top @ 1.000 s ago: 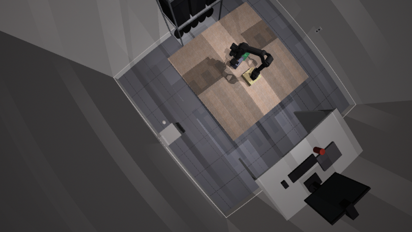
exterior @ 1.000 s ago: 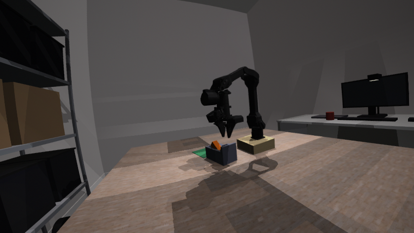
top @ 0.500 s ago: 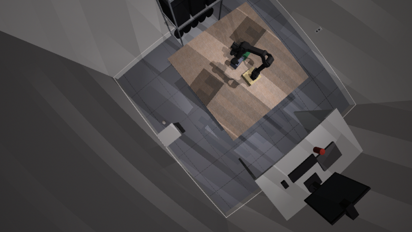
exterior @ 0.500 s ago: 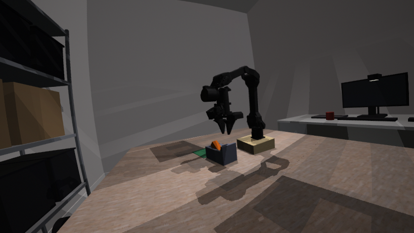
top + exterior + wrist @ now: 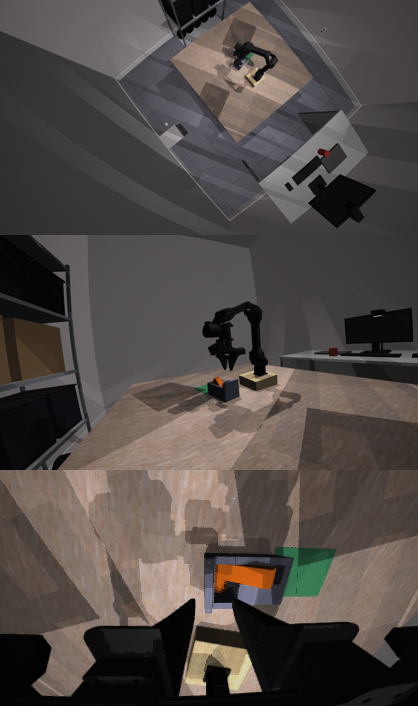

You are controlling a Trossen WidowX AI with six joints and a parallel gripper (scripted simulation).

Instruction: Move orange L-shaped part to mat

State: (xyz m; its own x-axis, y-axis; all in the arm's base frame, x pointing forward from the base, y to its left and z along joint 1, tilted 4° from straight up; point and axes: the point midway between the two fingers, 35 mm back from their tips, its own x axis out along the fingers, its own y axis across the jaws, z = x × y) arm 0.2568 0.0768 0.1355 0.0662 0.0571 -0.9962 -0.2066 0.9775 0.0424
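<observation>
The orange L-shaped part is 10 cm below my gripper tip and 4 cm to the right of it. From my gripper tip the other things lie so: green mat: 22 cm to the right, 16 cm below, 4 cm ahead.
</observation>
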